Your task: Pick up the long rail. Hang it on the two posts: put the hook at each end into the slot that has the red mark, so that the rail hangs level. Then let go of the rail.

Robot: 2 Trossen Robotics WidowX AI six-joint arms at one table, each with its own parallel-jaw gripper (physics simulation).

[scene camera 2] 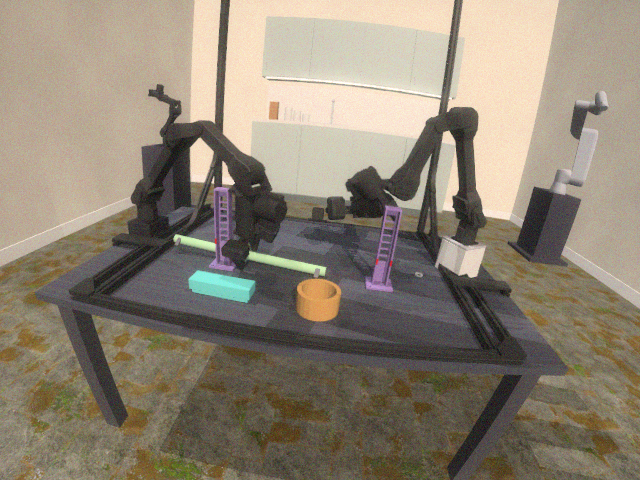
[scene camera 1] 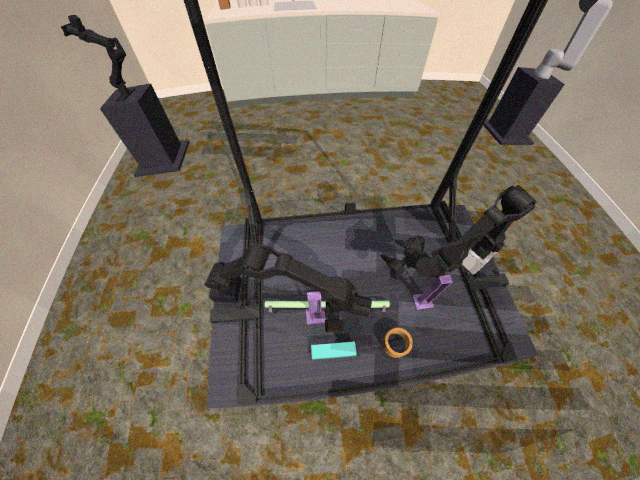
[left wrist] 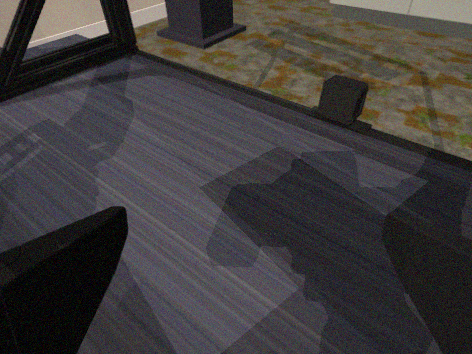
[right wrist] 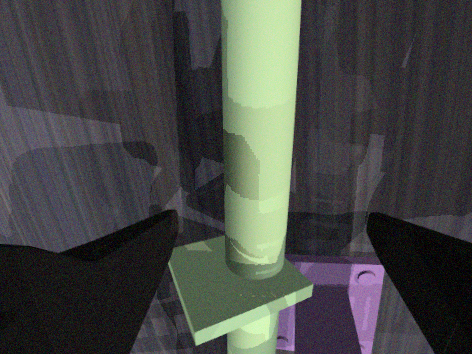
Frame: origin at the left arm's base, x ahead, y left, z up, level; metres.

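Seen in the pictures: left gripper, between the fingertips: (scene camera 1: 388, 247) (left wrist: 256, 221); right gripper, between the fingertips: (scene camera 2: 248, 260) (right wrist: 272, 220); left arm's base, origin of its link: (scene camera 2: 464, 241) (scene camera 1: 481, 250); right arm's base, origin of its link: (scene camera 2: 148, 219) (scene camera 1: 223, 285).
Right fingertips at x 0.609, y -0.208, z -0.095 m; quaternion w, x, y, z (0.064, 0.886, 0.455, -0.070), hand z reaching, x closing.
Pixels of each thing's top centre, then the offset from my right fingertips to it. "spot": a spot on its surface instead.
- long light green rail, centre of its top: (right wrist: 224, 348) (scene camera 2: 244, 241) (scene camera 1: 328, 300) dx +0.006, dy -0.015, dz +0.054 m
- left purple post, centre of its top: (scene camera 2: 223, 188) (scene camera 1: 314, 296) dx +0.065, dy -0.011, dz +0.203 m
- square plate, a spot on its surface: (right wrist: 217, 291) spot: dx -0.001, dy -0.019, dz +0.036 m
- right purple post, centre of its top: (scene camera 2: 393, 207) (scene camera 1: 445, 279) dx -0.304, dy +0.198, dz +0.203 m
- teal block, centre of its top: (scene camera 2: 221, 280) (scene camera 1: 333, 350) dx +0.091, dy +0.131, dz +0.024 m
- orange ring, centre of its top: (scene camera 2: 319, 289) (scene camera 1: 398, 341) dx -0.103, dy +0.246, dz +0.039 m
- small black box, a spot on its surface: (left wrist: 343, 100) (scene camera 1: 352, 209) spot: dx -0.354, dy -0.305, dz +0.026 m
The long light green rail (scene camera 1: 291, 304) (scene camera 2: 285, 262) (right wrist: 259, 140) lies flat on the table behind the left purple post (scene camera 1: 314, 307) (scene camera 2: 222, 224). A square plate (right wrist: 217, 291) sits around the rail. My right gripper (scene camera 1: 334, 318) (scene camera 2: 239, 253) (right wrist: 272, 220) is open and hangs just over the rail beside that post, a finger on each side, not touching it. The right purple post (scene camera 1: 432, 291) (scene camera 2: 387, 245) stands apart. My left gripper (scene camera 1: 398, 269) (scene camera 2: 327, 210) (left wrist: 256, 221) is open and empty, above bare table behind the right post.
A teal block (scene camera 1: 333, 350) (scene camera 2: 221, 286) and an orange ring (scene camera 1: 386, 342) (scene camera 2: 318, 302) lie in front of the rail. A small black box (scene camera 1: 350, 208) (left wrist: 343, 100) sits on the table's far edge. Black frame uprights (scene camera 1: 237, 157) rise at the back corners.
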